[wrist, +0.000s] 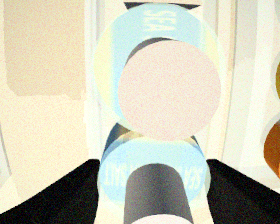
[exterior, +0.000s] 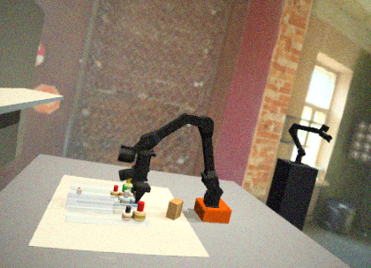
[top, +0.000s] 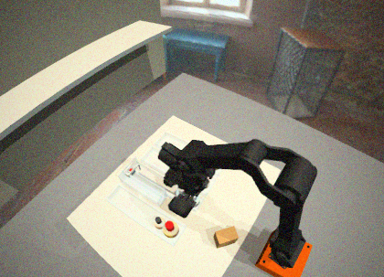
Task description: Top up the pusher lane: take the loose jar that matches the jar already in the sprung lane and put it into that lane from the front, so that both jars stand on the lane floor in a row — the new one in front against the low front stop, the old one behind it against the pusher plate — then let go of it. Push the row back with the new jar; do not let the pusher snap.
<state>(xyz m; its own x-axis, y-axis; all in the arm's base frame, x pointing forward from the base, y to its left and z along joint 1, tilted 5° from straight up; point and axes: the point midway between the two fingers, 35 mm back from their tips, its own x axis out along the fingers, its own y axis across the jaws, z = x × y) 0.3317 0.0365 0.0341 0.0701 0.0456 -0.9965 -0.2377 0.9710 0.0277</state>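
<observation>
The cardboard box is 17 cm behind my gripper tip and 3 cm to the left of it. Round my gripper tip: clear sprung lane: 14 cm ahead, 6 cm to the left, 1 cm below; then red mark: 21 cm ahead, 9 cm to the left, 4 cm above.
</observation>
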